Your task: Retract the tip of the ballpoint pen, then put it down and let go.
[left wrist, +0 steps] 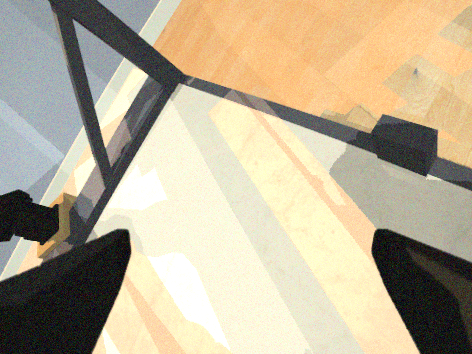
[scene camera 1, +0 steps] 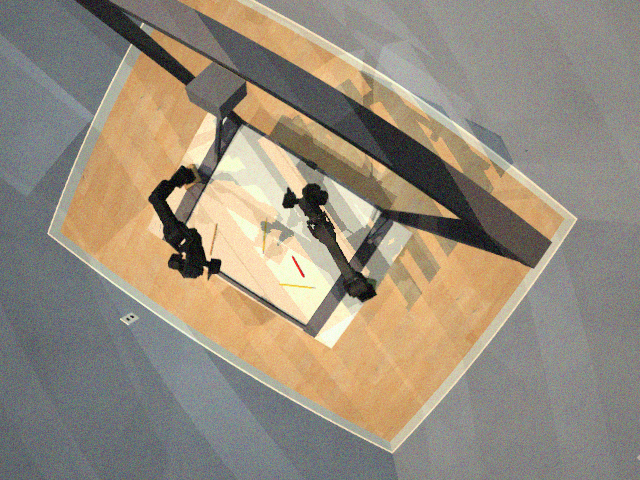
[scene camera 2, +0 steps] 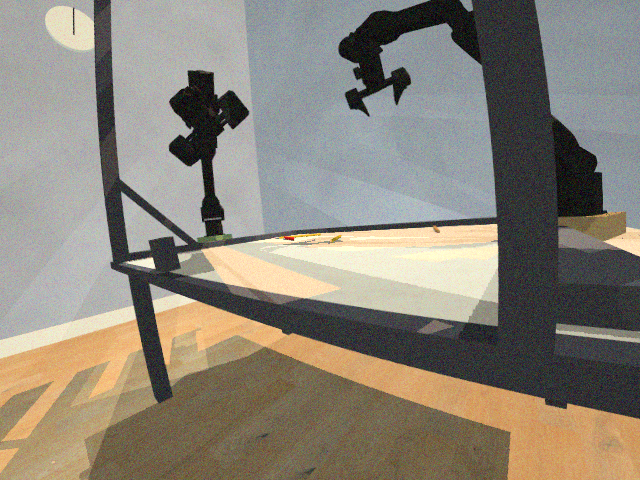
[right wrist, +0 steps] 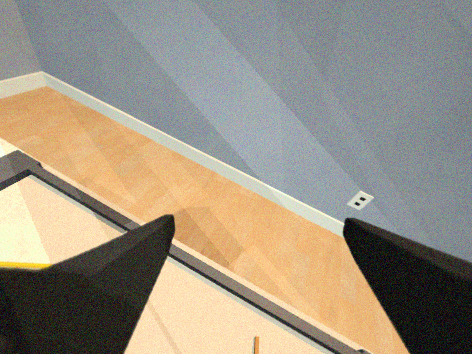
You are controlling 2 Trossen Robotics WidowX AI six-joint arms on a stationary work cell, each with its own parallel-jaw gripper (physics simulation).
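Places are measured from the left arm's base along level axes (x ahead, y left, z up), in centimetres.
Pixels of known places: left gripper, fingertip midpoint: [left wrist: 252,241] [scene camera 1: 297,187] [scene camera 2: 214,142]; right gripper, fingertip midpoint: [scene camera 1: 196,278] [scene camera 2: 382,110] [right wrist: 258,224]; left arm's base at its link origin: [scene camera 2: 214,235]; right arm's base at its link origin: [left wrist: 50,224] [scene camera 1: 188,176] [scene camera 2: 575,215].
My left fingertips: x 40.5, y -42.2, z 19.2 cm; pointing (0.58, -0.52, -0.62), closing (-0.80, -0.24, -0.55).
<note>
Ahead of a thing's pixels: the offset from my left fingertips to its middle.
Several slender sticks lie flat on the table; they are too small to tell which is the ballpoint pen or whether a tip is out. A thicker red one {dx -4.8, dy +38.9, dz -22.6 cm} [scene camera 1: 298,266] [scene camera 2: 288,238] lies near a yellow one {dx -6.2, dy +49.5, dz -22.7 cm} [scene camera 1: 297,285] [right wrist: 25,265]. Another yellow one {dx +15.3, dy +27.0, dz -22.7 cm} [scene camera 1: 265,236] [scene camera 2: 336,238] lies mid-table, and an orange-brown one {dx +42.3, dy +34.7, dz -22.7 cm} [scene camera 1: 213,239] [scene camera 2: 436,229] [right wrist: 256,345] lies near the right gripper. My left gripper [scene camera 1: 301,197] [left wrist: 252,241] is open and empty, high above the table, away from the sticks. My right gripper [scene camera 2: 382,109] [right wrist: 258,224] is open and empty, high above the table's edge.
The table has a dark frame edge [scene camera 2: 361,323]. A dark upright post [scene camera 2: 522,180] stands at the right in scene camera 2. A dark block {dx -1.7, dy -12.6, dz -20.0 cm} [scene camera 2: 164,253] [left wrist: 406,145] sits on the edge. A large overhead beam [scene camera 1: 330,111] crosses scene camera 1.
</note>
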